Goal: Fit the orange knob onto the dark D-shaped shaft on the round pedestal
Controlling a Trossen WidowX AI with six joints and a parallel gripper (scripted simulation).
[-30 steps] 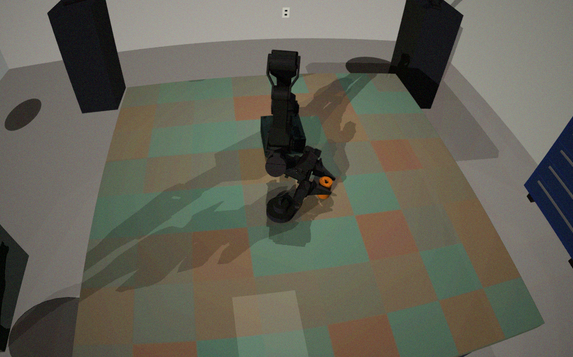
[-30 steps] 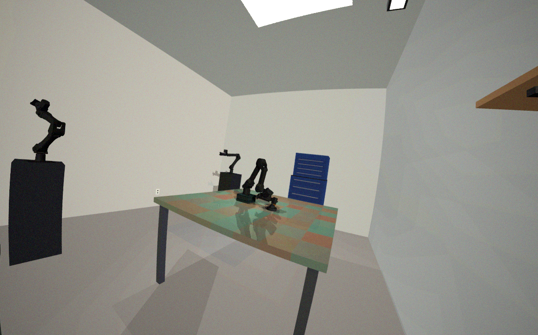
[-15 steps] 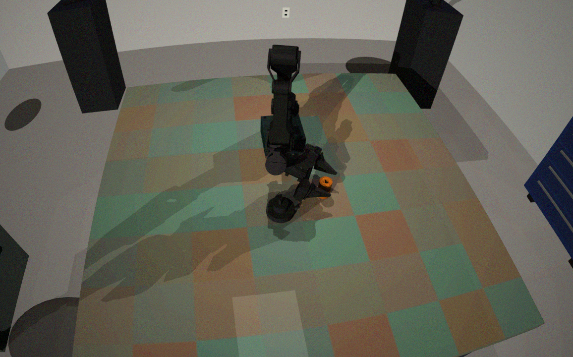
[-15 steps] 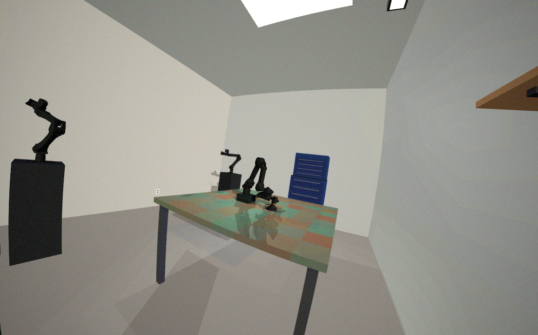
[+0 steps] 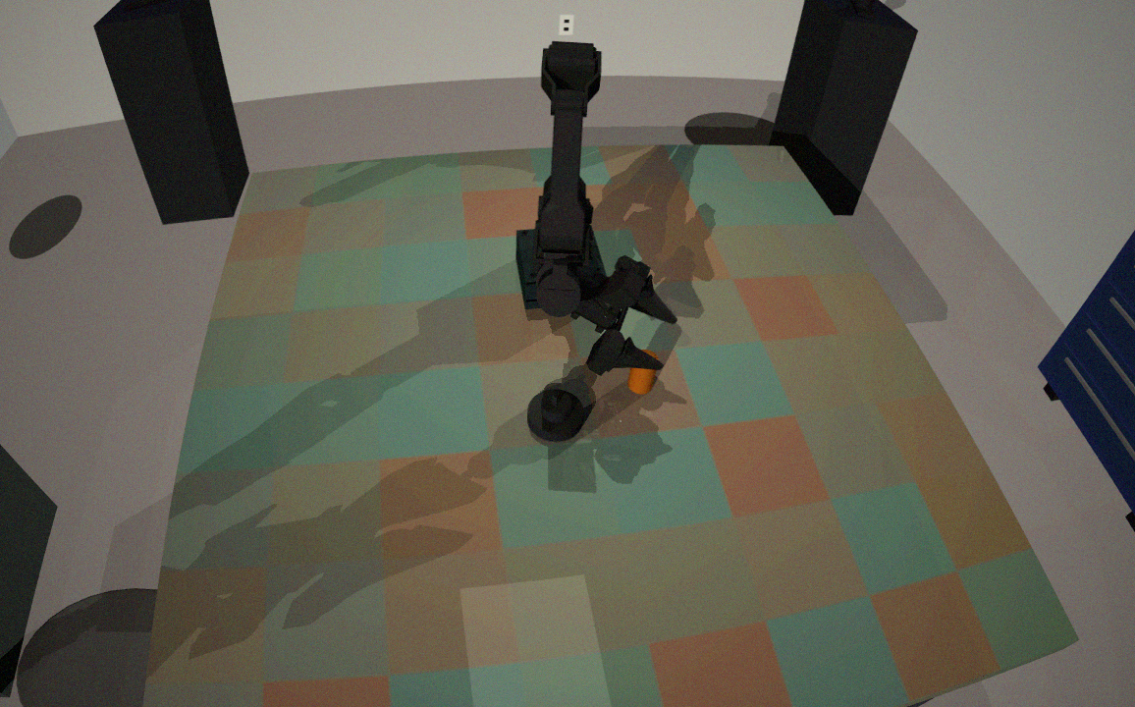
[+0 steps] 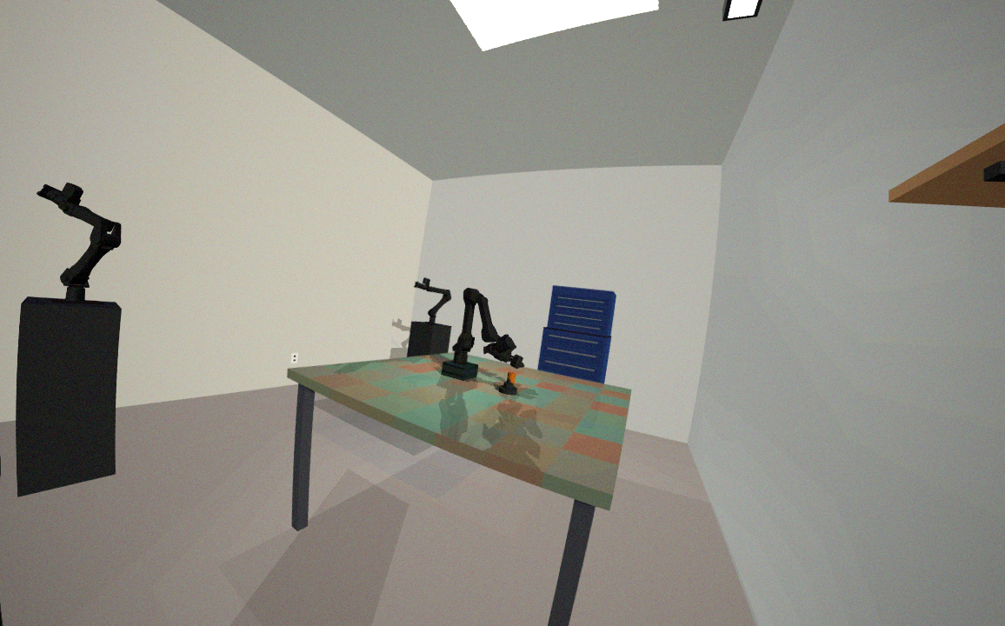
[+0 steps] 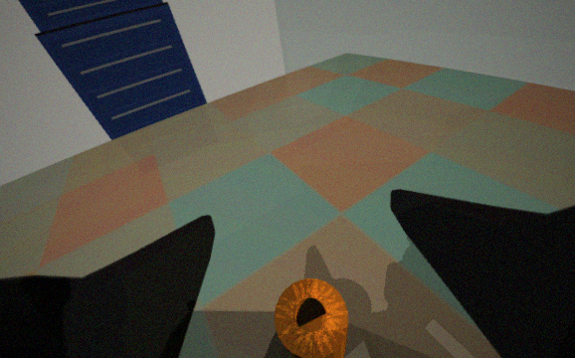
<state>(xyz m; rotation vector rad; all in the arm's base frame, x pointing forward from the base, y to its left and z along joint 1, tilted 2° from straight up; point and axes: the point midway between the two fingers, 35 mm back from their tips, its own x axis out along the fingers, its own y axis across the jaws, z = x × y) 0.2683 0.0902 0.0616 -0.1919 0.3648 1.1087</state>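
My gripper tip is now 2 cm past the orange knob, 2 cm to the left of it and 8 cm above it. The rest, counted from my gripper tip: pedestal: 4 cm ahead, 17 cm to the right, 8 cm below.
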